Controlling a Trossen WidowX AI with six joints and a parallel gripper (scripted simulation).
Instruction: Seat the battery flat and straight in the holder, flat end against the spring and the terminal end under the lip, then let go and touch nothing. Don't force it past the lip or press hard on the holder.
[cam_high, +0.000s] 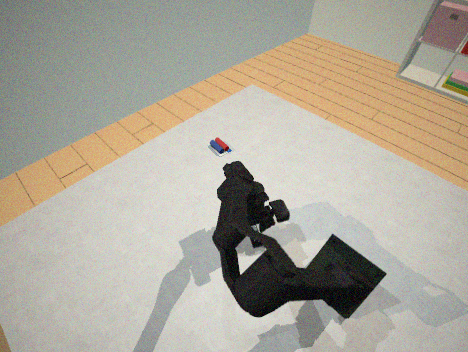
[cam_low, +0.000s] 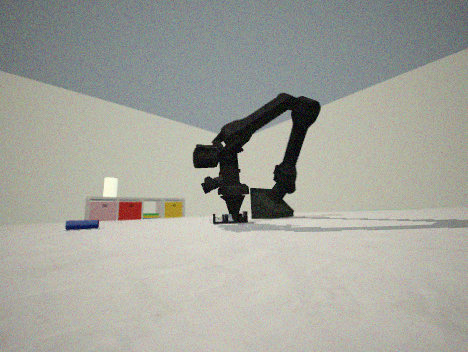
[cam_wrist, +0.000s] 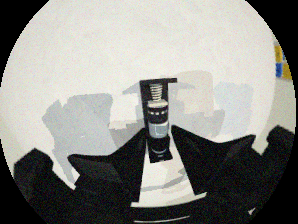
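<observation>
Right now my gripper tip is right at the battery.
</observation>
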